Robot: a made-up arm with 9 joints. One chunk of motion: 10 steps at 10 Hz.
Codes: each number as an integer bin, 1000 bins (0 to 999) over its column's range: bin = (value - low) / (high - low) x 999, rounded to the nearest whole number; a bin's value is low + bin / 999 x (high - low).
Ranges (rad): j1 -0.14..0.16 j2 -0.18..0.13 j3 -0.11..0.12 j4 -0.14..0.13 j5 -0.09..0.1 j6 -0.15..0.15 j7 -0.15..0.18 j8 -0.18..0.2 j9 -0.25..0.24
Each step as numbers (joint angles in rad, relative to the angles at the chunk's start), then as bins.
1 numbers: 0.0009 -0.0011 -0.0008 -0.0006 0.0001 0.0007 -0.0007 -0.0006 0.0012
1 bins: 469 577 474 516 474 502 452 472 512
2 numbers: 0.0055 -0.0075 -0.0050 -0.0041 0.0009 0.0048 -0.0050 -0.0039 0.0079
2 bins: 485 556 456 503 478 515 439 463 526
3 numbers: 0.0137 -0.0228 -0.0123 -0.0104 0.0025 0.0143 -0.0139 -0.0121 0.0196
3 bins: 512 507 424 480 486 547 412 441 550
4 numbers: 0.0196 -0.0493 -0.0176 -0.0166 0.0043 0.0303 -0.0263 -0.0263 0.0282
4 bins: 531 421 401 457 496 600 374 404 567
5 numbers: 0.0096 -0.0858 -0.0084 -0.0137 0.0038 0.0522 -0.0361 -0.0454 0.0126
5 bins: 498 304 441 467 493 673 345 354 535
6 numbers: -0.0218 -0.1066 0.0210 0.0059 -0.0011 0.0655 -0.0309 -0.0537 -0.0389
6 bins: 394 237 569 540 467 718 361 332 430
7 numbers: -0.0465 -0.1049 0.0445 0.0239 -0.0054 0.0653 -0.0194 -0.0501 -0.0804
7 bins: 311 242 671 606 445 717 395 342 346
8 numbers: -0.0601 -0.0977 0.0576 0.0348 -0.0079 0.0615 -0.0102 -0.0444 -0.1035
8 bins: 266 265 728 647 432 704 423 356 299
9 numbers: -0.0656 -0.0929 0.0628 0.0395 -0.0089 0.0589 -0.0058 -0.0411 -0.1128
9 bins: 248 281 751 664 426 696 437 365 280
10 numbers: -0.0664 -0.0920 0.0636 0.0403 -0.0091 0.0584 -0.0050 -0.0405 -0.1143
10 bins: 245 284 754 667 425 694 439 367 277
